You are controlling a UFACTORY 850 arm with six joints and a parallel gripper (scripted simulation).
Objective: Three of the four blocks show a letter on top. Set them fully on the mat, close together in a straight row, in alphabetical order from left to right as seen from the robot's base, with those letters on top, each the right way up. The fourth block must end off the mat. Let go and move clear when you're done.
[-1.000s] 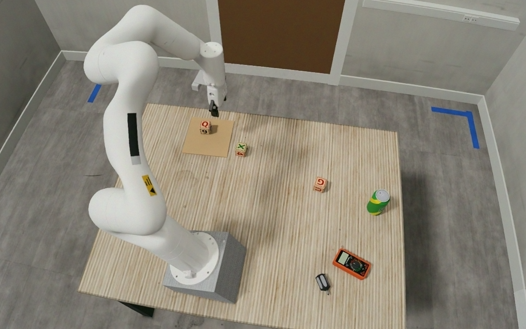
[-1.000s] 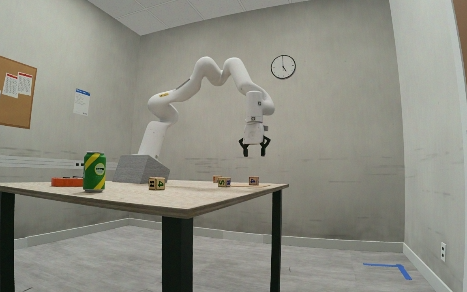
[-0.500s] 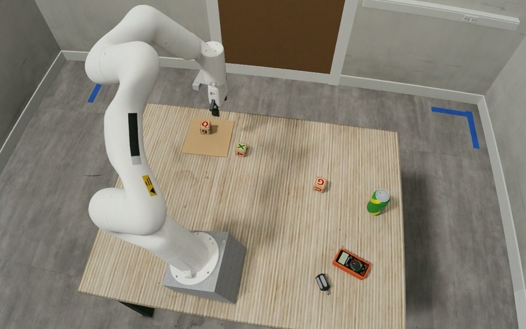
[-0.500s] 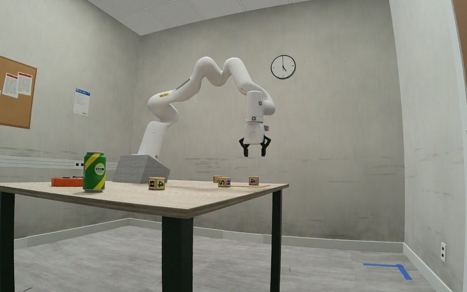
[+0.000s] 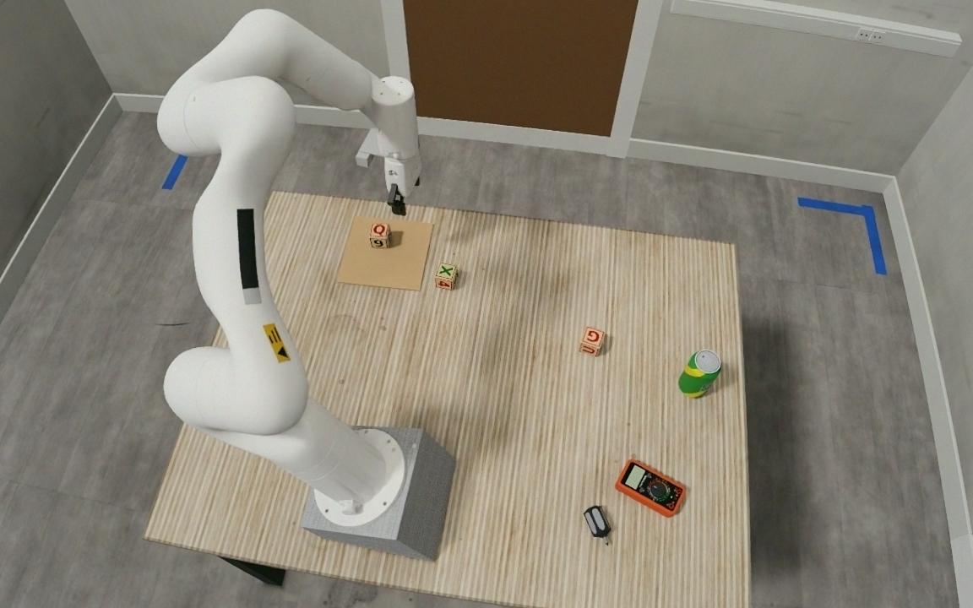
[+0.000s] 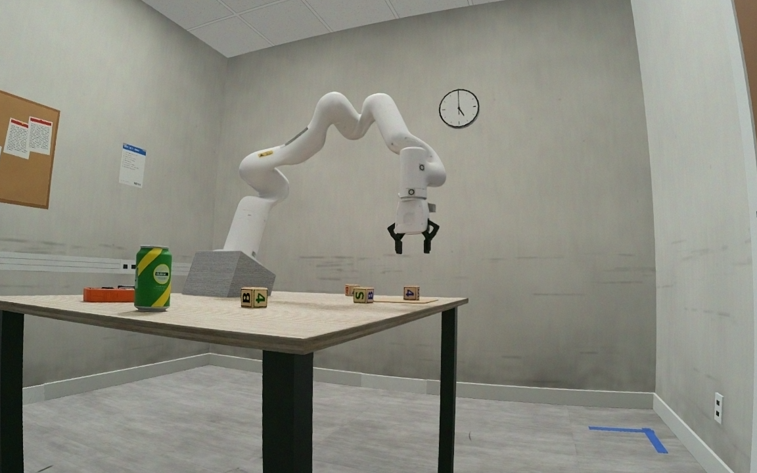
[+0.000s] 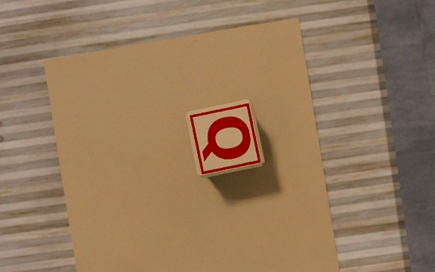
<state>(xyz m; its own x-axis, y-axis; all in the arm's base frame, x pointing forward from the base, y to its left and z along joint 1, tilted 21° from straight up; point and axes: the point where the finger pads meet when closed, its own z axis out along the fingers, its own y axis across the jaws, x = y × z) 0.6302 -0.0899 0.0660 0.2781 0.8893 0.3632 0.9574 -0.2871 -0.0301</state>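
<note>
Right now the G block is 310 mm behind my hand, 410 mm to the right of it and 140 mm below it. Round my hand: tan mat 40 mm behind, 60 mm to the left, 160 mm below; then Q block 10 mm behind, 70 mm to the left, 130 mm below; then X block 130 mm behind, 90 mm to the right, 140 mm below.
</note>
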